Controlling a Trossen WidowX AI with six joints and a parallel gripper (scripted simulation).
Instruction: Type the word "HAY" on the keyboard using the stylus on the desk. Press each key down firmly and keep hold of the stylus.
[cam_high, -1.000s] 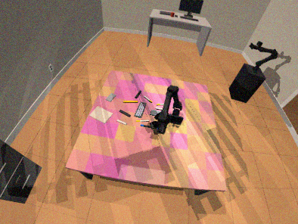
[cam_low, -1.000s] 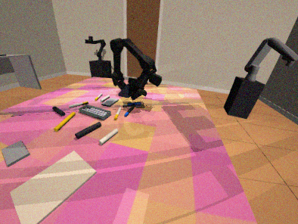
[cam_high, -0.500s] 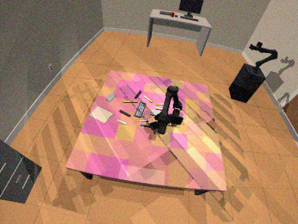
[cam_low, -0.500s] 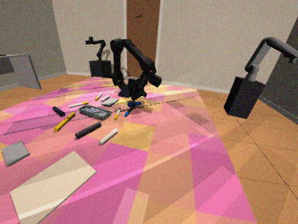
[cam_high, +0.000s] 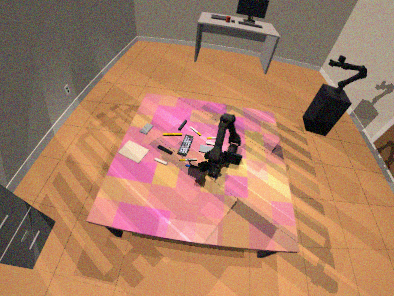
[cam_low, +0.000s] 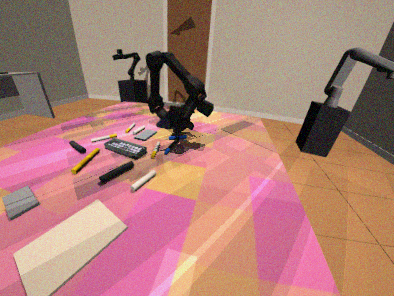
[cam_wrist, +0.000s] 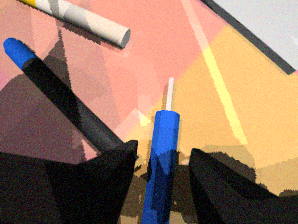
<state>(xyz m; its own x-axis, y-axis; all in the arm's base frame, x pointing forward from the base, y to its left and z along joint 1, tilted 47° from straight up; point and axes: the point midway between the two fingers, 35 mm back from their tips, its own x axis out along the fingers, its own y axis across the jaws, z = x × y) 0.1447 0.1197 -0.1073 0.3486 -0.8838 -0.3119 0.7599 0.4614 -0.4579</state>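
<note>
The blue stylus lies 20 mm below my gripper tip, 10 mm to the right of it and 10 mm ahead of it. Round my gripper tip: yellow marker: 330 mm ahead, 220 mm to the right, 20 mm below; blue-tipped pen: 100 mm ahead, 30 mm to the left, 20 mm below; white sheet: 550 mm ahead, 30 mm to the left, 30 mm below.
</note>
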